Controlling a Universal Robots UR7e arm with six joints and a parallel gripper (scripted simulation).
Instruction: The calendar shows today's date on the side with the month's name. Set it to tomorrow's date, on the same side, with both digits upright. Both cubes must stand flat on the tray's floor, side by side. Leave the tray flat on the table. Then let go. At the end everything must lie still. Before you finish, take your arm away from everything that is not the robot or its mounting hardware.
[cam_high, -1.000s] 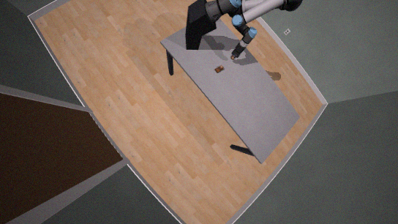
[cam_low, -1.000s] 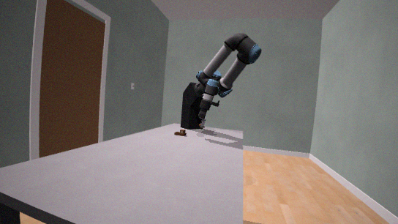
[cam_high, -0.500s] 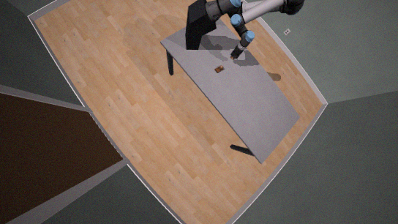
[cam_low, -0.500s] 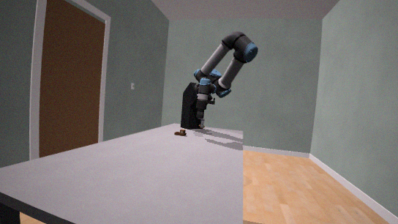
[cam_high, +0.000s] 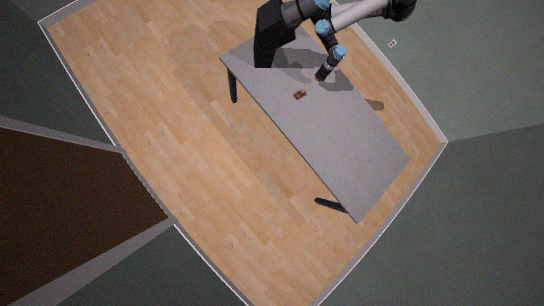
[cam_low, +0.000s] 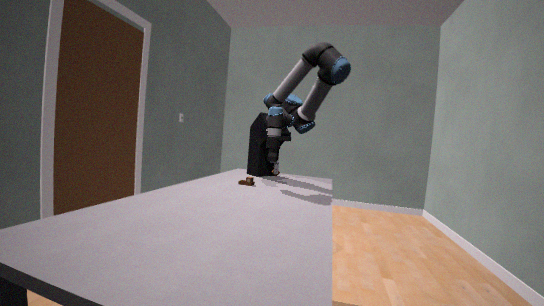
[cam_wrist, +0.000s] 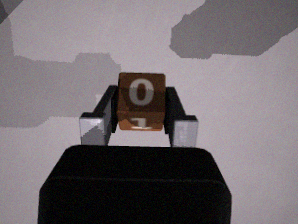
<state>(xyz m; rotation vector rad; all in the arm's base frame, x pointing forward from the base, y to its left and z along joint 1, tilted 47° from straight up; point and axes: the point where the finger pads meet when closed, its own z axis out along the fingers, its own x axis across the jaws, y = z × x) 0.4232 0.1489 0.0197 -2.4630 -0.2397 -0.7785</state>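
The brown wooden cube is 1 cm below my hand. Round my hand: calendar tray: 1 cm ahead, 16 cm to the right, 9 cm below.
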